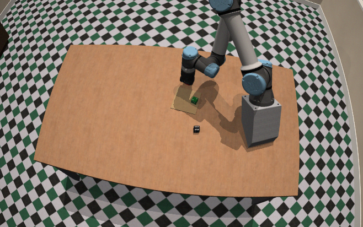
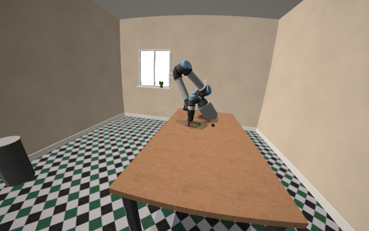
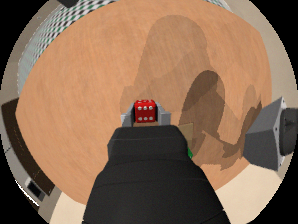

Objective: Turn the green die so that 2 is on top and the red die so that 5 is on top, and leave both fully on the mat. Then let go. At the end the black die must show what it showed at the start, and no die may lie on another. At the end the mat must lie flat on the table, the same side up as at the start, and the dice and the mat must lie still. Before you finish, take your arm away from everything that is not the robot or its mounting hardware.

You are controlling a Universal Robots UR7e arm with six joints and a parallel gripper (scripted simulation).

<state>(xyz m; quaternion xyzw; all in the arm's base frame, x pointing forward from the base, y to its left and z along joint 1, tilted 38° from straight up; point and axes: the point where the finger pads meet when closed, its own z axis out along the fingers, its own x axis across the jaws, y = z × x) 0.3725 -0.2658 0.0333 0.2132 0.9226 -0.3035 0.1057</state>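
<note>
Now: hand 1 cm past the black die and 29 cm to the right of it. Round my hand: green die 2 cm behind, 13 cm to the left; tan mat 2 cm ahead, 11 cm to the left, 2 cm below; red die right at my hand.
</note>
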